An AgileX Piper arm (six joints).
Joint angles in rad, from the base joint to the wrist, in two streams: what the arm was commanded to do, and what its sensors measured. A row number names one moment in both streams.
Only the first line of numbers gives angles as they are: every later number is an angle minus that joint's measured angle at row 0.
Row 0, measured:
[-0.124, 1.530, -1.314, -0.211, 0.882, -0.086]
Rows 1 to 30, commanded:
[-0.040, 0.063, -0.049, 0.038, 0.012, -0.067]
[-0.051, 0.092, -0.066, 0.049, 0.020, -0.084]
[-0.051, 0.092, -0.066, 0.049, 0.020, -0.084]
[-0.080, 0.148, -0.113, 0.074, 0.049, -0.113]
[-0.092, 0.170, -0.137, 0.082, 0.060, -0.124]
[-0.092, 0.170, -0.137, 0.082, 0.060, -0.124]
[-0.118, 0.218, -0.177, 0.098, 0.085, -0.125]
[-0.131, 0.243, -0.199, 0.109, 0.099, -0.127]
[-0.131, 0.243, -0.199, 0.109, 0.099, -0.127]
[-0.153, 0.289, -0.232, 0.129, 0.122, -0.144]
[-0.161, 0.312, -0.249, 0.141, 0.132, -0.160]
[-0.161, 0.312, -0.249, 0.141, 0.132, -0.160]
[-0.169, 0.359, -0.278, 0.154, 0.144, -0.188]
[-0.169, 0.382, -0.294, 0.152, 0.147, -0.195]
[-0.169, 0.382, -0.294, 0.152, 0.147, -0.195]
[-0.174, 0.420, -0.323, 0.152, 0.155, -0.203]
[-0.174, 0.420, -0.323, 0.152, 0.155, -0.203]
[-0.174, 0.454, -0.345, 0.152, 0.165, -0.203]
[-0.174, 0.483, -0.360, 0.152, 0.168, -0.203]
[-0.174, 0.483, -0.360, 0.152, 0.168, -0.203]
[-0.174, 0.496, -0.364, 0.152, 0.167, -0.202]
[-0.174, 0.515, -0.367, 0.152, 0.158, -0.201]
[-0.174, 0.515, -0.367, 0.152, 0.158, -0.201]
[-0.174, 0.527, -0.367, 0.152, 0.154, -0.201]
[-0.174, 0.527, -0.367, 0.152, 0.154, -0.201]
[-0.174, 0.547, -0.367, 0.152, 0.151, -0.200]
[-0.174, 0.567, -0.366, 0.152, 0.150, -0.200]
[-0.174, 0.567, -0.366, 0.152, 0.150, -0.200]
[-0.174, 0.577, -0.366, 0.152, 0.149, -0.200]
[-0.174, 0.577, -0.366, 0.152, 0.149, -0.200]
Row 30, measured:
[-0.168, 0.550, -0.362, 0.154, 0.154, -0.195]
